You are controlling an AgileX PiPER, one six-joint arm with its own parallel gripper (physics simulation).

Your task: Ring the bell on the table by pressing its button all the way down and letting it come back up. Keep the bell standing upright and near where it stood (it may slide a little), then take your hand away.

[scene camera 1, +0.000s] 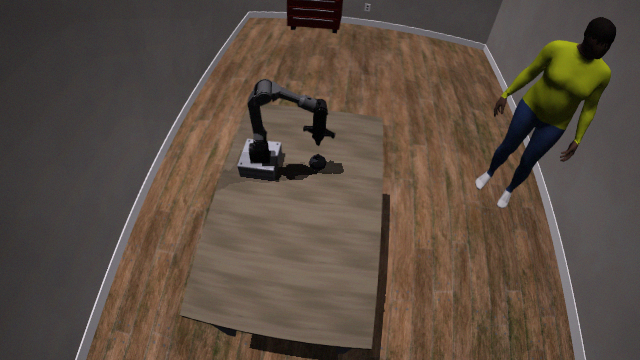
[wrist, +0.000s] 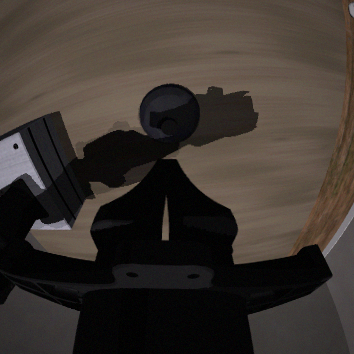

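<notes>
The dark round bell (scene camera 1: 317, 162) (wrist: 169, 113) stands upright on the table (scene camera 1: 290, 250) (wrist: 240, 45), to the right of the arm's base in the scene view. Its small round button (wrist: 168, 126) shows near the lower part of its dome in the wrist view; how high the button stands cannot be told. My gripper (scene camera 1: 318, 143) (wrist: 166, 170) is shut, with its fingertips together and nothing between them. It points down and hangs above the bell, with a gap between the fingertips and the bell in the scene view. Shadow covers part of the dome.
The arm's light grey base block (scene camera 1: 258, 172) (wrist: 15, 162) stands on the table to the left of the bell. A person in a yellow top (scene camera 1: 565, 82) stands on the floor to the right. A red drawer cabinet (scene camera 1: 314, 15) stands at the far wall.
</notes>
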